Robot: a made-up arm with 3 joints.
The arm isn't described. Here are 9 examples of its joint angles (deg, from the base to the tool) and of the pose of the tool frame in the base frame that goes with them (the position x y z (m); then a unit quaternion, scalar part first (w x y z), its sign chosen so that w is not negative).
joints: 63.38 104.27 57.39
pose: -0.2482 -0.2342 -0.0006 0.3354 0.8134 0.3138 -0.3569
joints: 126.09 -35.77 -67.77
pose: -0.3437 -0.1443 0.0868 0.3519 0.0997 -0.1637 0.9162
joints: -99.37 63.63 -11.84
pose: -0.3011 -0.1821 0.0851 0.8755 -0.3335 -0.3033 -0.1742
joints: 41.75 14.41 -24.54
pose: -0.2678 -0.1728 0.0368 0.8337 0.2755 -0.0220 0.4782
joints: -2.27 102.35 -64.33
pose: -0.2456 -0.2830 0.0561 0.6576 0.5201 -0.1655 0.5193
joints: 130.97 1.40 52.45
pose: -0.3327 -0.1870 0.0540 0.4975 0.8582 0.0352 0.1214
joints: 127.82 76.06 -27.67
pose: -0.2421 -0.1493 0.0107 0.1061 -0.8916 -0.1313 -0.4201
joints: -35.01 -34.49 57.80
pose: -0.2829 -0.2247 -0.0452 0.7048 -0.5210 -0.4780 -0.0580
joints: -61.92 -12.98 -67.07
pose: -0.2380 -0.2301 0.0073 0.7323 -0.4469 0.5114 -0.0497
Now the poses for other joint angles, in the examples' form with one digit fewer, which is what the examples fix.
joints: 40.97 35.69 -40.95
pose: -0.250 -0.192 0.044 0.728 0.392 0.006 0.563
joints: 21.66 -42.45 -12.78
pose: -0.277 -0.152 -0.027 0.888 -0.315 -0.017 0.336
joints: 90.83 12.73 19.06
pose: -0.299 -0.175 0.042 0.667 0.681 -0.066 0.296
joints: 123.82 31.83 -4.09
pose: -0.275 -0.180 0.042 0.274 0.835 0.060 0.473
